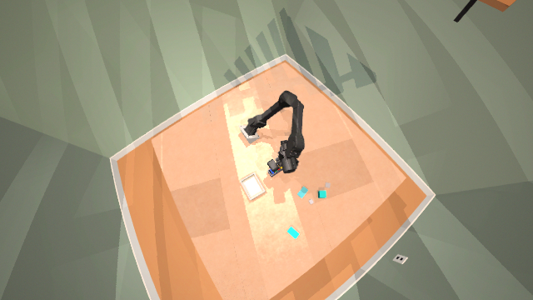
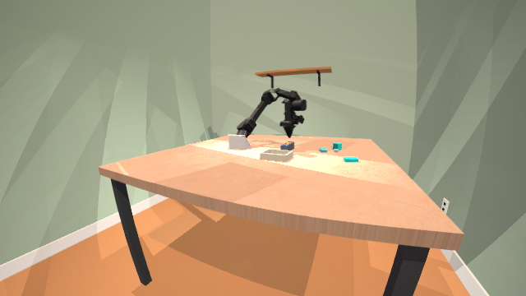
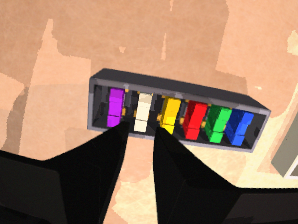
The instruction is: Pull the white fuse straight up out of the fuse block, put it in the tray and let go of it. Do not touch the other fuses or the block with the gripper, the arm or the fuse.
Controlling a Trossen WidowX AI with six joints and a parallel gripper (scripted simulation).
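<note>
Now: the white fuse 4 cm below my gripper tip. The rest, counted from my gripper tip: tray 1 cm behind, 22 cm to the right, 7 cm below.
</note>
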